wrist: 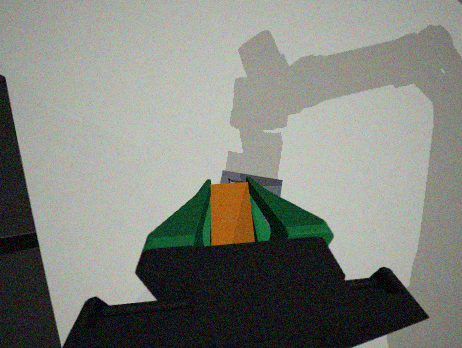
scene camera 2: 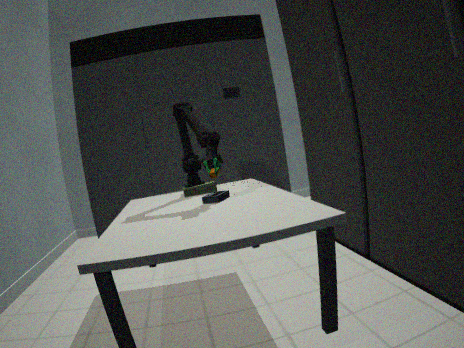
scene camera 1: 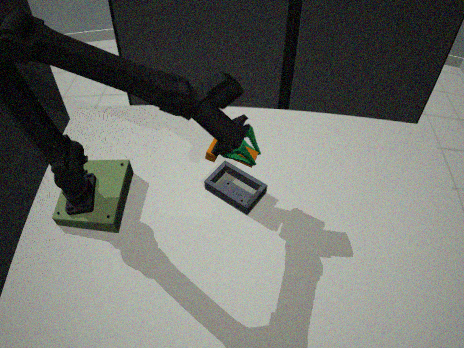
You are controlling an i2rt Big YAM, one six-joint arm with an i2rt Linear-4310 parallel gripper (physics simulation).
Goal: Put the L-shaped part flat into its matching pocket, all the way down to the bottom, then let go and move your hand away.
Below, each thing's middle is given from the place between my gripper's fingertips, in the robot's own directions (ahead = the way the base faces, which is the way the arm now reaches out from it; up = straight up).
My hand is 50 mm past the orange L-shaped part [wrist: 231, 218], 30 mm to the right of it and 10 mm below it.
